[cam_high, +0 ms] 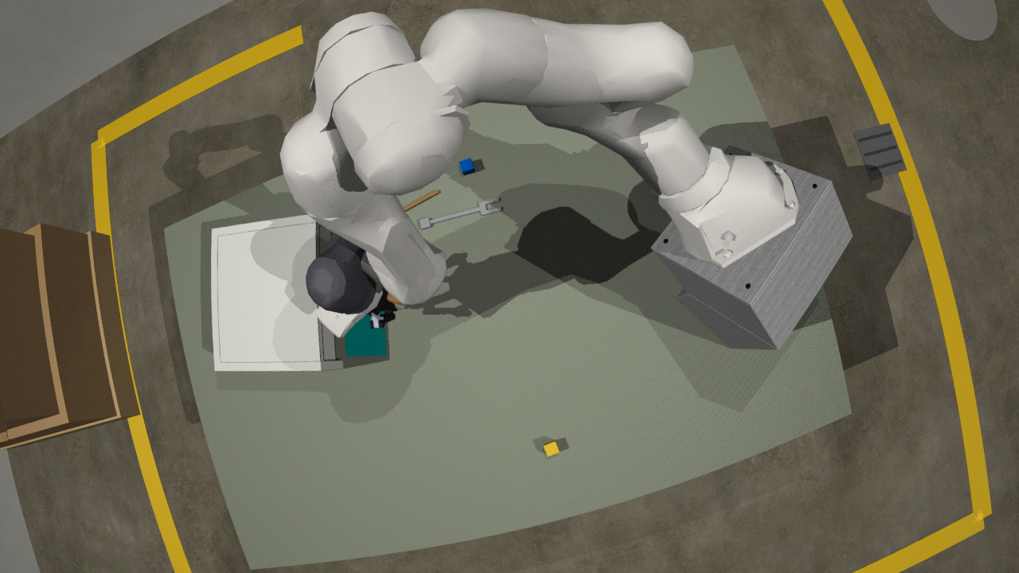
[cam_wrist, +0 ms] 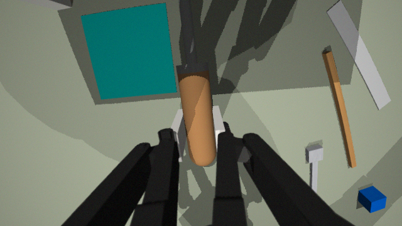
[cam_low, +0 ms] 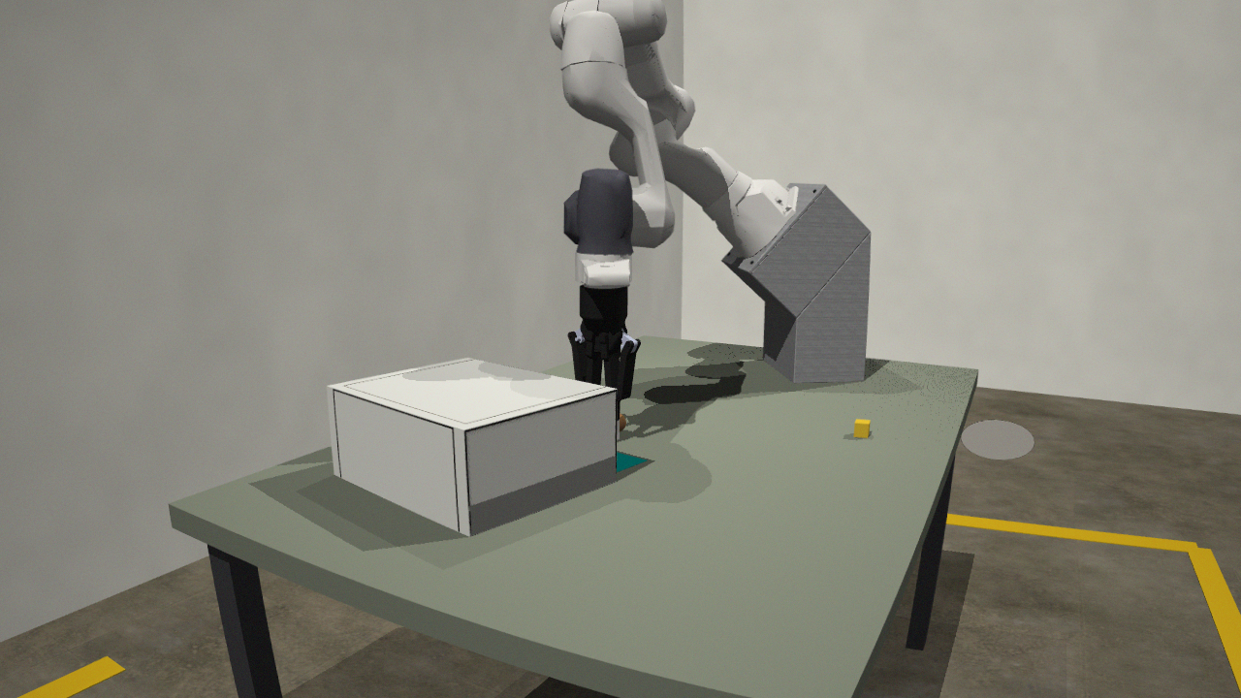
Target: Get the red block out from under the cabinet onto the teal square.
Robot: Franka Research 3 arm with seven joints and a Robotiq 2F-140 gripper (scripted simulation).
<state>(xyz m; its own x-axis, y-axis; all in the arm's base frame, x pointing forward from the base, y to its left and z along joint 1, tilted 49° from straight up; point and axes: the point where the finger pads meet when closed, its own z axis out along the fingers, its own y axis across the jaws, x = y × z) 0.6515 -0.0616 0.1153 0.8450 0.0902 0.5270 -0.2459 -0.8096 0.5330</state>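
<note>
The teal square is 10 cm ahead of my hand, 4 cm to the left of it and 4 cm below it. From my hand the other things lie so: grey hook tool 14 cm ahead, 2 cm below; then grey strip 1 cm behind, 21 cm to the right, 4 cm below; then wooden stick 7 cm behind, 17 cm to the right, 3 cm below.
</note>
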